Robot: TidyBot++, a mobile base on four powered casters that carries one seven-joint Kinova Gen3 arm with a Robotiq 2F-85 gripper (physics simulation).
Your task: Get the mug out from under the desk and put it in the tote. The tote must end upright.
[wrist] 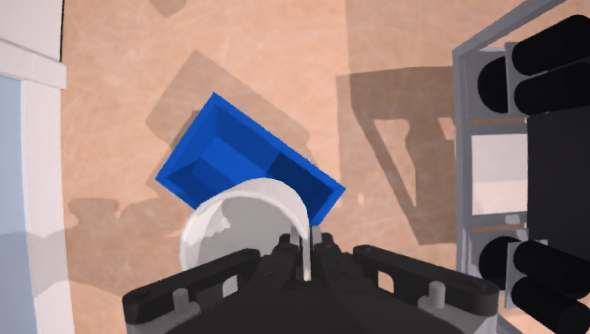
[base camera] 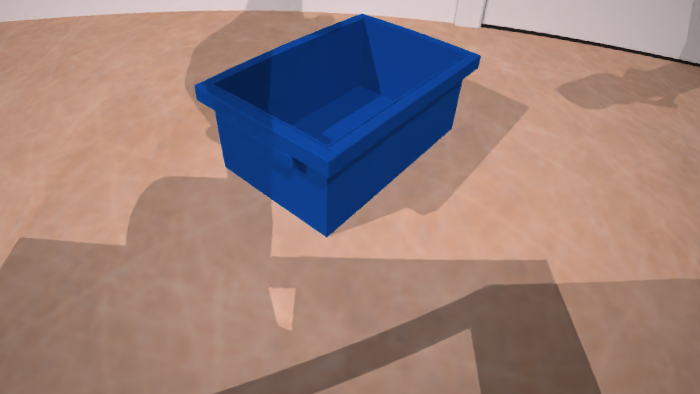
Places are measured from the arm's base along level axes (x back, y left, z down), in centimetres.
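Pixels of known places: gripper, fingertip midpoint: [wrist: 305,240].
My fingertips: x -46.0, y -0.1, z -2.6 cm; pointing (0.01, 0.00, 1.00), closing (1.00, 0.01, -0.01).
For each thing: its top centre in the pictures, then the offset to it from my fingertips. "spot": a spot on its surface instead.
- blue tote at its top centre: [base camera: 350,64] [wrist: 247,184] dx -9.9, dy -0.7, dz +30.2 cm
- white mug at a spot on its surface: [wrist: 245,235] spot: dx -5.1, dy +1.0, dz +4.7 cm
A blue tote [base camera: 395,150] [wrist: 250,130] stands upright on the floor, turned at an angle. Its open top and the parts of its inside that show hold no object. A white mug [wrist: 245,235] hangs in my gripper [wrist: 305,240] in the wrist view, its open mouth toward the camera. The gripper is shut on the mug's wall at its right side. The mug is above the floor and overlaps the tote's lower edge in the wrist view; how high it is cannot be told. The mug and the gripper do not show in the base camera view. The desk does not show.
My base's grey frame [wrist: 464,170] with black cylindrical parts is at the right of the wrist view. A white wall [base camera: 125,6] runs behind the tote, with a pale panel [base camera: 590,25] at the back right. Shadows of the arm and base fall around the tote.
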